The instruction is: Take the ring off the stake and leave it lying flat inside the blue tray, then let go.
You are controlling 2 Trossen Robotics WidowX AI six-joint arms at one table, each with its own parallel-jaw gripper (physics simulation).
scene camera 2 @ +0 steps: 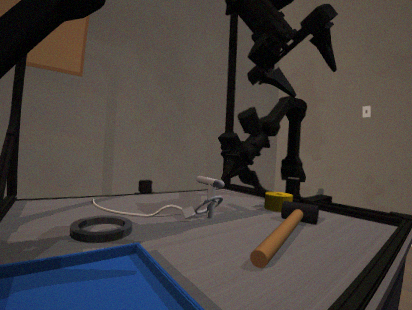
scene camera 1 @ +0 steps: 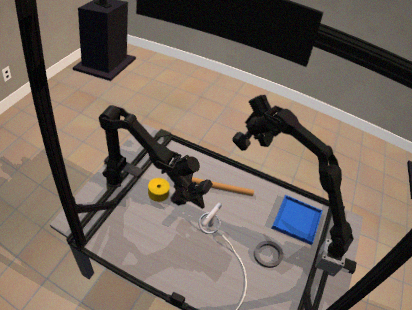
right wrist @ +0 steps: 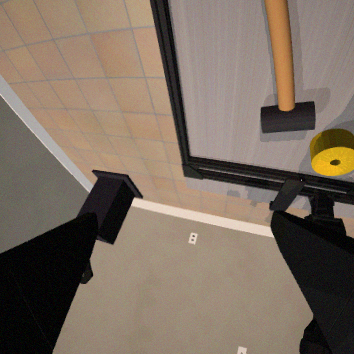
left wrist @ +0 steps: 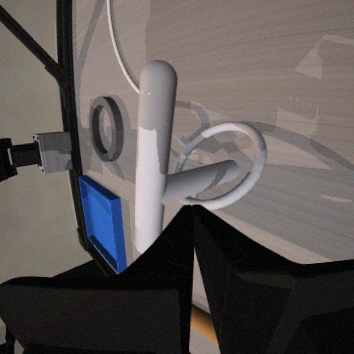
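Seen in the pictures: left gripper, fingertip midpoint: (scene camera 2: 222,179) (scene camera 1: 203,207) (left wrist: 191,212); right gripper, fingertip midpoint: (scene camera 2: 313,84) (scene camera 1: 239,131) (right wrist: 186,220); left arm's base, origin of the base link: (scene camera 1: 114,180) (right wrist: 321,199); right arm's base, origin of the base link: (scene camera 1: 335,252) (left wrist: 38,152).
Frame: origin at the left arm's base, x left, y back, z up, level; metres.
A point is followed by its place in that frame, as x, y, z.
The stake (scene camera 1: 214,212) @[-0.216, -0.411, 0.084] (scene camera 2: 206,180) @[-0.225, -0.409, 0.079] (left wrist: 151,150) @[-0.230, -0.384, 0.083] is a white post with a rounded crossbar on top. A thin pale ring (scene camera 1: 201,227) @[-0.229, -0.370, -0.004] (scene camera 2: 220,200) @[-0.191, -0.381, 0.024] (left wrist: 261,150) @[-0.213, -0.360, 0.007] hangs tilted around its post, below the crossbar. My left gripper (scene camera 1: 202,205) @[-0.192, -0.371, 0.081] (scene camera 2: 226,185) @[-0.192, -0.371, 0.081] (left wrist: 191,212) @[-0.192, -0.371, 0.081] is shut and empty; its tips stand beside the stake and overlap the ring's lower edge in the left wrist view. Contact cannot be told. My right gripper (scene camera 1: 253,141) (scene camera 2: 315,82) @[0.024, -0.504, 0.292] (right wrist: 186,220) @[0.024, -0.504, 0.292] is open, high above the table's far side. The blue tray (scene camera 1: 297,220) @[-0.199, -0.799, -0.014] (scene camera 2: 90,285) @[-0.218, -0.772, -0.014] (left wrist: 102,225) @[-0.185, -0.811, -0.014] is empty.
A thicker dark grey ring (scene camera 1: 257,252) @[-0.353, -0.584, -0.005] (scene camera 2: 100,236) @[-0.316, -0.673, -0.008] (left wrist: 117,127) @[-0.336, -0.577, -0.010] lies flat near the tray. A white cord (scene camera 1: 242,265) @[-0.404, -0.517, -0.015] (left wrist: 115,50) @[-0.445, -0.523, -0.014] runs to the stake. A hammer (scene camera 1: 230,188) @[-0.033, -0.511, 0.008] (scene camera 2: 277,240) @[-0.026, -0.559, 0.006] (right wrist: 282,60) @[-0.006, -0.430, 0.015] and a yellow cylinder (scene camera 1: 159,195) @[-0.091, -0.202, 0.024] (scene camera 2: 278,202) @[-0.043, -0.244, 0.011] (right wrist: 325,150) @[-0.033, -0.239, 0.030] lie behind and left.
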